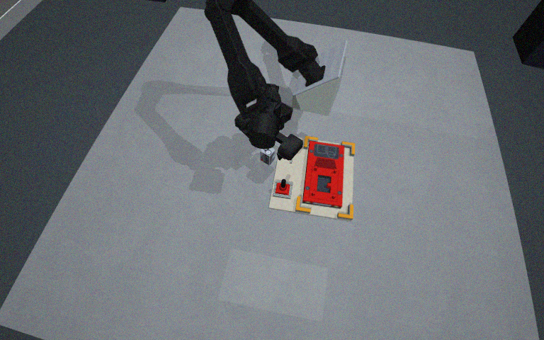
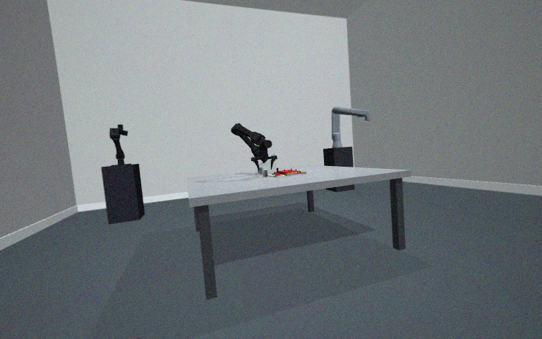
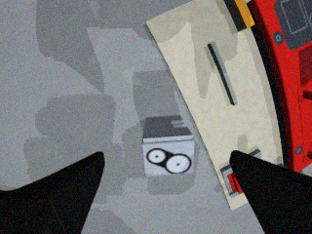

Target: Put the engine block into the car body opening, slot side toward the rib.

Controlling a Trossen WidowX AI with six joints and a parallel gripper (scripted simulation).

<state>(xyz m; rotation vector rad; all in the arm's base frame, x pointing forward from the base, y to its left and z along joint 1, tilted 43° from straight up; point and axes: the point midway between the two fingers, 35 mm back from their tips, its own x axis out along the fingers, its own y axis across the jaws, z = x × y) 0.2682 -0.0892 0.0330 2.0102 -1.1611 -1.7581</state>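
Now: the engine block 20 mm below my gripper tip and 10 mm to the left of it.
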